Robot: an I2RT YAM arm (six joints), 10 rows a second.
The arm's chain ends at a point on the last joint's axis. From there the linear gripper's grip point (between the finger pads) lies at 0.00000 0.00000 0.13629 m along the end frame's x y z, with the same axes.
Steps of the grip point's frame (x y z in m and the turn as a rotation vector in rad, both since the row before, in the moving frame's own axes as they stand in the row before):
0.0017 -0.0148 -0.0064 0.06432 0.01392 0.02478
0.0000 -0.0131 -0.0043 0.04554 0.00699 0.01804
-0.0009 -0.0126 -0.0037 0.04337 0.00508 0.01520
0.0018 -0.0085 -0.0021 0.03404 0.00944 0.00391
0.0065 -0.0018 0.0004 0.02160 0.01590 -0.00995
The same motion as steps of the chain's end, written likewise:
-0.0003 -0.0061 -0.0061 0.06432 0.01392 0.02478
-0.0010 -0.0069 -0.0042 0.04554 0.00699 0.01804
-0.0016 -0.0067 -0.0036 0.04337 0.00508 0.01520
0.0005 -0.0039 -0.0020 0.03404 0.00944 0.00391
0.0043 0.0012 0.0004 0.02160 0.01590 -0.00995

